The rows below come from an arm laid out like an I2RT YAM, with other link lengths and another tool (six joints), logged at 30 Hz.
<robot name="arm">
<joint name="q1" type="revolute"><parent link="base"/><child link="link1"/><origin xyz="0 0 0.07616"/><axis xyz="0 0 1"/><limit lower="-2.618" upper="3.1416"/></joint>
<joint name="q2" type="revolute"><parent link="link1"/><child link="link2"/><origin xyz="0.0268 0.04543 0.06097"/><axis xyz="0 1 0"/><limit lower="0" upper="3.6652"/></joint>
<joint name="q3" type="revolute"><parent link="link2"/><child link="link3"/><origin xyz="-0.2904 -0.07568 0"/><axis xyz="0 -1 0"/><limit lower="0" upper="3.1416"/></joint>
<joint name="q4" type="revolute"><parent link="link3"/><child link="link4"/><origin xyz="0.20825 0.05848 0.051"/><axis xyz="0 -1 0"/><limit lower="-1.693" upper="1.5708"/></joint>
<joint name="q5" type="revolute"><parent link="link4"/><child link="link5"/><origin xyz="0.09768 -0.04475 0.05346"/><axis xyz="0 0 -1"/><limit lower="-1.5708" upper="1.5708"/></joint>
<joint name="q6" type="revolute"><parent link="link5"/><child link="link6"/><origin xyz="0.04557 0 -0.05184"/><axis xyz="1 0 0"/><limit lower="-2.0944" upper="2.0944"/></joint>
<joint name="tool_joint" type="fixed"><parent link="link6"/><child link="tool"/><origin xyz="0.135 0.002 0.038" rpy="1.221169 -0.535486 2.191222"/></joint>
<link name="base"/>
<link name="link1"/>
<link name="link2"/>
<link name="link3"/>
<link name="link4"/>
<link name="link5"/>
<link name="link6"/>
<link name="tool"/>
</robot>
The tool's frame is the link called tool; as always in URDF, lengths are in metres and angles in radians.
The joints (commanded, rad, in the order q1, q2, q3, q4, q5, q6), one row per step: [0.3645, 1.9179, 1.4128, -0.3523, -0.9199, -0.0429]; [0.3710, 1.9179, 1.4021, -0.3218, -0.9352, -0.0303]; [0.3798, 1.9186, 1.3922, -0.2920, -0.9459, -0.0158]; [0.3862, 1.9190, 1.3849, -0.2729, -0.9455, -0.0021]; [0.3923, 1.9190, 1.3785, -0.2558, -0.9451, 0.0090]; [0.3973, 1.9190, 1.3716, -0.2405, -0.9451, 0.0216]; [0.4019, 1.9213, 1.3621, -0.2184, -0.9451, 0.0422]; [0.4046, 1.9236, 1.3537, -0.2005, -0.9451, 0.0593]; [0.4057, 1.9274, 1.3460, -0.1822, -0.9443, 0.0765]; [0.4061, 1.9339, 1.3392, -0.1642, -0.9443, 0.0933]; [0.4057, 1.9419, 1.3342, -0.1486, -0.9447, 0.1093]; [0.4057, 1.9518, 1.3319, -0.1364, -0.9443, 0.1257]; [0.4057, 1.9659, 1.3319, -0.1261, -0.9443, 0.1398]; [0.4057, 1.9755, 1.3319, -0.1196, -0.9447, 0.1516]
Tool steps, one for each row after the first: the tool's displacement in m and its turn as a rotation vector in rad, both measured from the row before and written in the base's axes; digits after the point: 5 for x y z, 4 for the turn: [-0.00178, 0.00419, 0.00246, 0.0189, -0.0031, 0.0110]; [-0.00188, 0.00481, 0.00179, 0.0155, -0.0020, 0.0097]; [-0.00059, 0.00283, -0.00004, 0.0050, 0.0017, 0.0003]; [-0.00072, 0.00269, 0.00022, 0.0046, 0.0000, 0.0012]; [-0.00070, 0.00212, -0.00025, 0.0041, 0.0037, -0.0003]; [0.00010, 0.00205, -0.00130, 0.0054, 0.0092, -0.0039]; [0.00030, 0.00119, -0.00153, 0.0040, 0.0089, -0.0043]; [0.00117, 0.00059, -0.00198, 0.0033, 0.0092, -0.0065]; [0.00157, 0.00049, -0.00289, 0.0030, 0.0110, -0.0064]; [0.00188, 0.00024, -0.00330, 0.0024, 0.0123, -0.0066]; [0.00209, 0.00045, -0.00391, 0.0009, 0.0149, -0.0069]; [0.00243, 0.00070, -0.00535, -0.0005, 0.0164, -0.0057]; [0.00156, 0.00043, -0.00377, -0.0001, 0.0137, -0.0045]
